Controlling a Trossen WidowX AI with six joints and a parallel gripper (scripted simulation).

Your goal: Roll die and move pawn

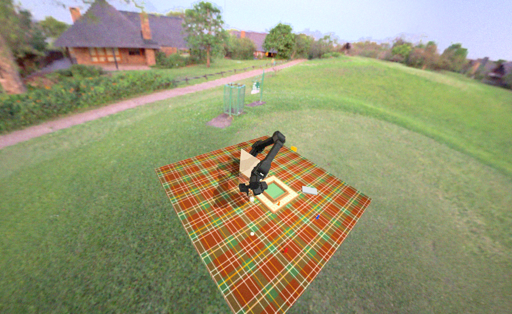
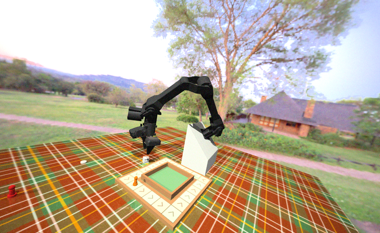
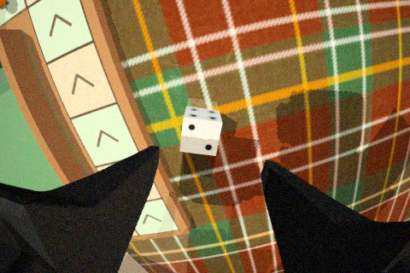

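Right now my gripper tip is 40 mm above the white die and 10 mm to the right of it. From my gripper tip the other things lie so: orange pawn 140 mm to the left, 130 mm ahead, 30 mm below; then small white disc 220 mm ahead, 130 mm to the right, 50 mm below; then green dice tray 190 mm to the left, 50 mm below, 10 mm ahead.
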